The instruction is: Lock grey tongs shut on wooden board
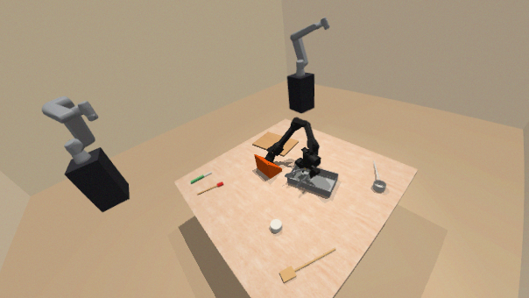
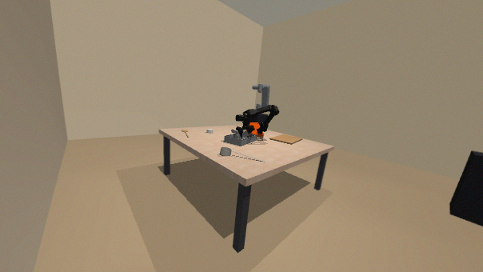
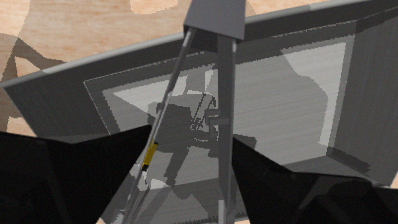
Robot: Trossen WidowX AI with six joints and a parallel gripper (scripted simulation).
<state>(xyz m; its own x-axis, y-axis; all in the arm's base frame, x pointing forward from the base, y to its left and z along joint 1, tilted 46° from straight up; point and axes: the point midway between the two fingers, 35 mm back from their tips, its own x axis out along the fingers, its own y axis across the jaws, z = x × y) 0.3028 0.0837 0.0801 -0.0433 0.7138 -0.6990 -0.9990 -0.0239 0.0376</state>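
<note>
Now: the grey roasting tin 4 cm ahead of my gripper tip and 1 cm to the left of it. Round my gripper tip: wooden board: 51 cm behind, 11 cm to the left, 2 cm below; red-tipped stick: 56 cm to the right, 39 cm behind, 2 cm below; white puck: 40 cm to the right, 16 cm ahead, 1 cm below.
</note>
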